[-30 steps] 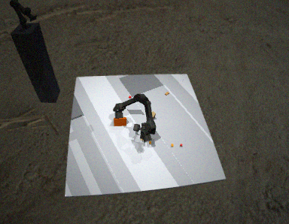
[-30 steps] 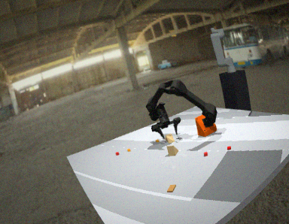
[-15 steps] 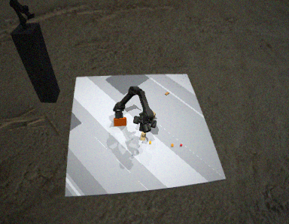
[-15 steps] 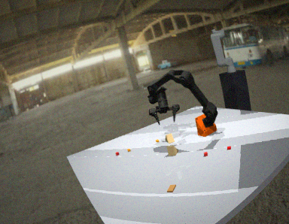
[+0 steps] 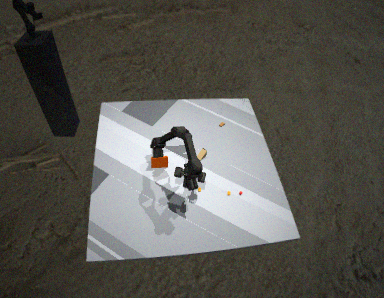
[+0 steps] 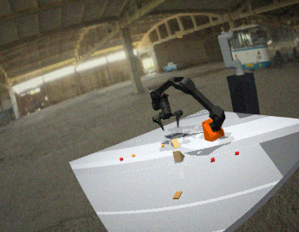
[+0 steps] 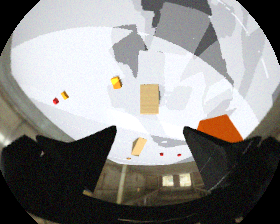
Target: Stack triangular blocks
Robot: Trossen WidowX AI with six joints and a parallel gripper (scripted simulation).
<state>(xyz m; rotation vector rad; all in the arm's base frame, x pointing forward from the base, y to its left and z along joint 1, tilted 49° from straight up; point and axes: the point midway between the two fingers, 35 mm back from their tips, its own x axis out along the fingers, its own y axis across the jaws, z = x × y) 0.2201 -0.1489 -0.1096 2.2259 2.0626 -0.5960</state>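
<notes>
Right now the tan triangular block is 8 cm below my gripper tip, 3 cm to the left of it and 1 cm ahead of it.
</notes>
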